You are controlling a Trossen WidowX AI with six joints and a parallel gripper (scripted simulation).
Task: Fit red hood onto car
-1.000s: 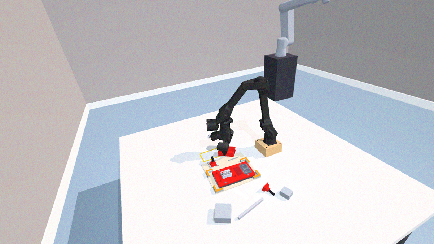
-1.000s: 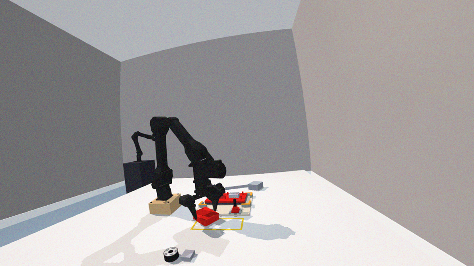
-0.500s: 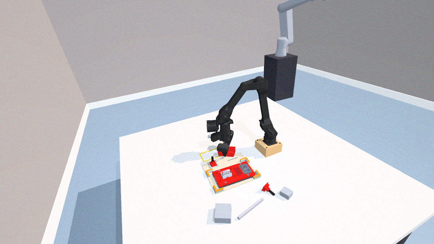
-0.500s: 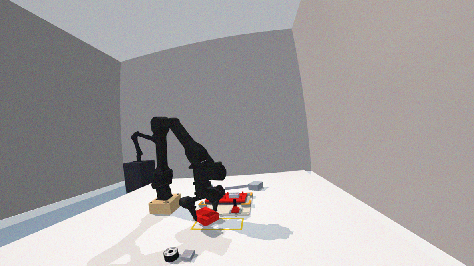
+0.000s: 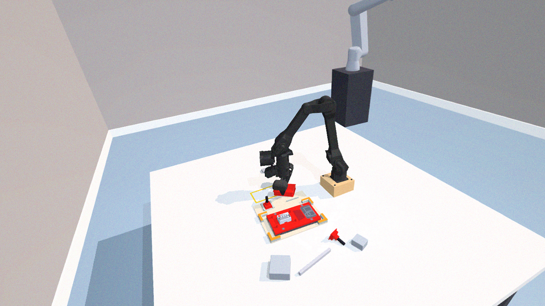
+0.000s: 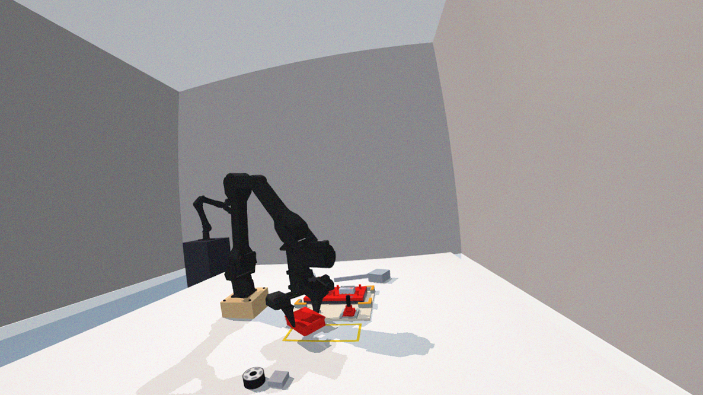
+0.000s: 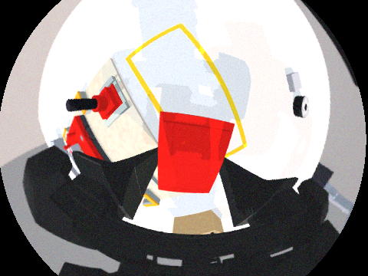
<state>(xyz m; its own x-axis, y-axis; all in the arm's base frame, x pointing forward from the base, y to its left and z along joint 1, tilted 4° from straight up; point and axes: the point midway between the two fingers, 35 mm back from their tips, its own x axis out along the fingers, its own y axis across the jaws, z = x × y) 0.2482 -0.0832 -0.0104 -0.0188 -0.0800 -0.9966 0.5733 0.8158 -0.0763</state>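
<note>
Right now my gripper tip is 8 cm short of the grey engine block, 19 cm to the right of it and 1 cm below it. Also, from my gripper tip: red hood (1 cm above); then black wheel (2 cm behind, 22 cm to the right); then grey rod (5 cm ahead, 40 cm to the left).
</note>
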